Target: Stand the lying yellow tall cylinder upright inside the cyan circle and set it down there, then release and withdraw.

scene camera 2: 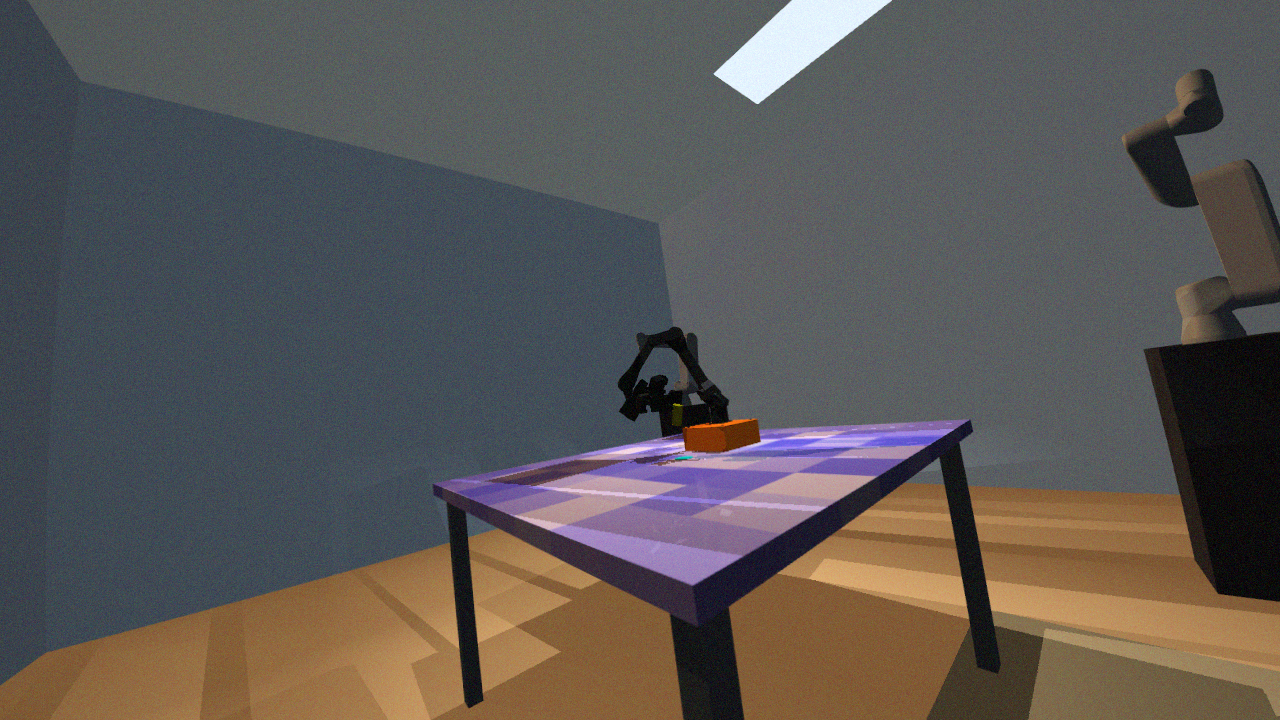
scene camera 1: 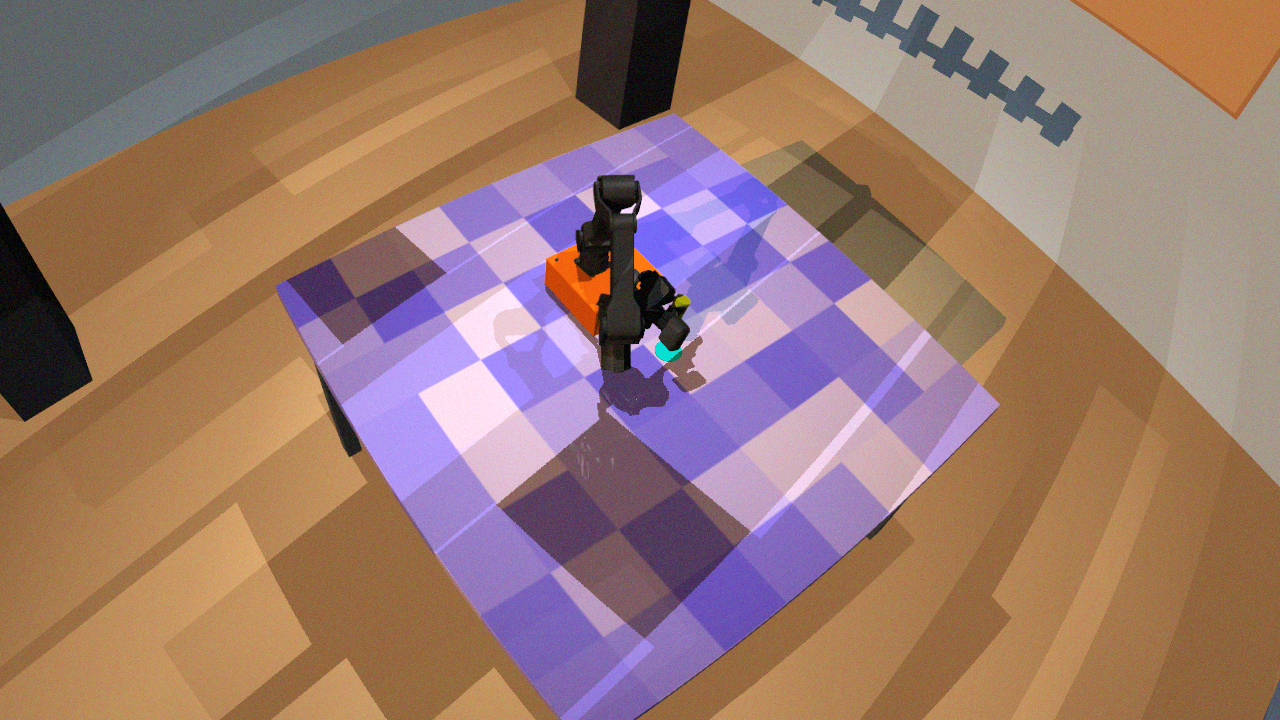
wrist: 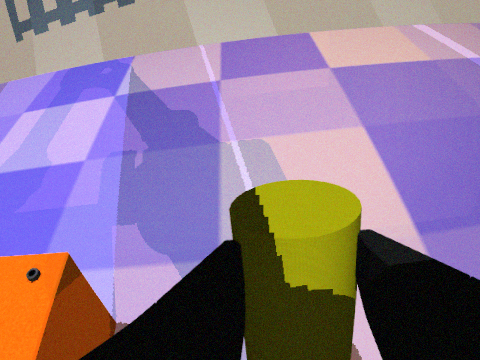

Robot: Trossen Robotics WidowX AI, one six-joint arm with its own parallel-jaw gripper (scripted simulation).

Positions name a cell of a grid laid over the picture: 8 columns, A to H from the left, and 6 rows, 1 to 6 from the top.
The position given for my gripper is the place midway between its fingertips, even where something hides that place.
My gripper (scene camera 1: E3) carries a yellow tall cylinder (wrist: E4).
My gripper is seen too in scene camera 2 (scene camera 2: E4) and in the wrist view (wrist: E5).
